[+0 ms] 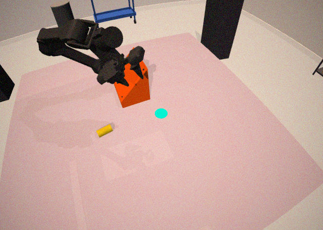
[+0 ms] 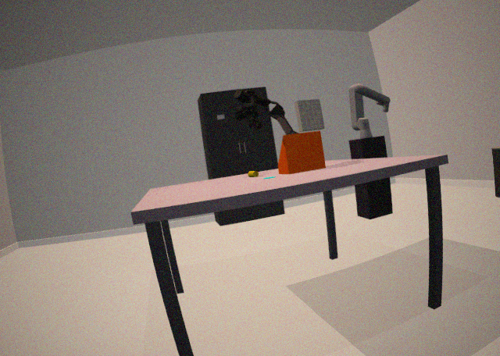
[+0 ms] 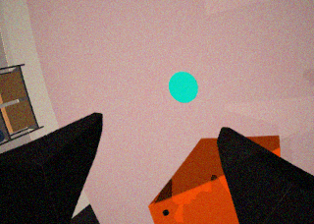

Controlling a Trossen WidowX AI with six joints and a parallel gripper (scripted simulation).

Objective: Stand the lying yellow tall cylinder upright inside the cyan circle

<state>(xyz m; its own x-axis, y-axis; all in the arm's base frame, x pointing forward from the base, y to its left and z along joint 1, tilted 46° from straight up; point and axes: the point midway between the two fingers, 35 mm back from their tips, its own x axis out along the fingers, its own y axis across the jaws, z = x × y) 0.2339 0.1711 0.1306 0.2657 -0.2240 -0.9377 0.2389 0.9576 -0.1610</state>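
Now: the yellow cylinder 170 mm to the right of my gripper tip and 230 mm below it. The rest, counted from my gripper tip: cyan circle 30 mm behind, 100 mm to the left, 240 mm below.
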